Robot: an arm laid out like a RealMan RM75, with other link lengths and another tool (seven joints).
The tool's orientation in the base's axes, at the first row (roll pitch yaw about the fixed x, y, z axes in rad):
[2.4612, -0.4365, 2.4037]
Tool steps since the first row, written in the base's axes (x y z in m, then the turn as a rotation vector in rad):
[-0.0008, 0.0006, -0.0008, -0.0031, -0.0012, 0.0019]
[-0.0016, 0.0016, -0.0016, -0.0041, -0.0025, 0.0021]
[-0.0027, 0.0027, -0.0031, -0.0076, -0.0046, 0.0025]
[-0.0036, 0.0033, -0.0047, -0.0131, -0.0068, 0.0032]
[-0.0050, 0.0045, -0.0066, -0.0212, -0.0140, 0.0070]
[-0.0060, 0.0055, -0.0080, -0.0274, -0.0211, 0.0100]
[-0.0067, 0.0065, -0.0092, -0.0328, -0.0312, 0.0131]
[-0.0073, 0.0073, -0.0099, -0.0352, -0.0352, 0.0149]
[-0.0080, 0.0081, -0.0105, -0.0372, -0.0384, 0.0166]
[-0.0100, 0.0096, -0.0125, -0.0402, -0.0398, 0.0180]
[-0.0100, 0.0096, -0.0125, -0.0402, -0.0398, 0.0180]
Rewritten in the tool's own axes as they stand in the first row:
[0.0006, -0.0008, 0.0008, 0.0022, -0.0016, -0.0027]
[0.0014, -0.0014, 0.0019, 0.0021, -0.0027, -0.0039]
[0.0021, -0.0026, 0.0036, 0.0033, -0.0059, -0.0063]
[0.0024, -0.0040, 0.0049, 0.0060, -0.0103, -0.0093]
[0.0033, -0.0056, 0.0068, 0.0086, -0.0168, -0.0184]
[0.0040, -0.0067, 0.0083, 0.0097, -0.0224, -0.0265]
[0.0046, -0.0075, 0.0097, 0.0085, -0.0285, -0.0366]
[0.0052, -0.0080, 0.0107, 0.0084, -0.0308, -0.0410]
[0.0059, -0.0085, 0.0115, 0.0086, -0.0325, -0.0448]
[0.0073, -0.0105, 0.0136, 0.0103, -0.0344, -0.0472]
[0.0073, -0.0105, 0.0136, 0.0103, -0.0344, -0.0472]

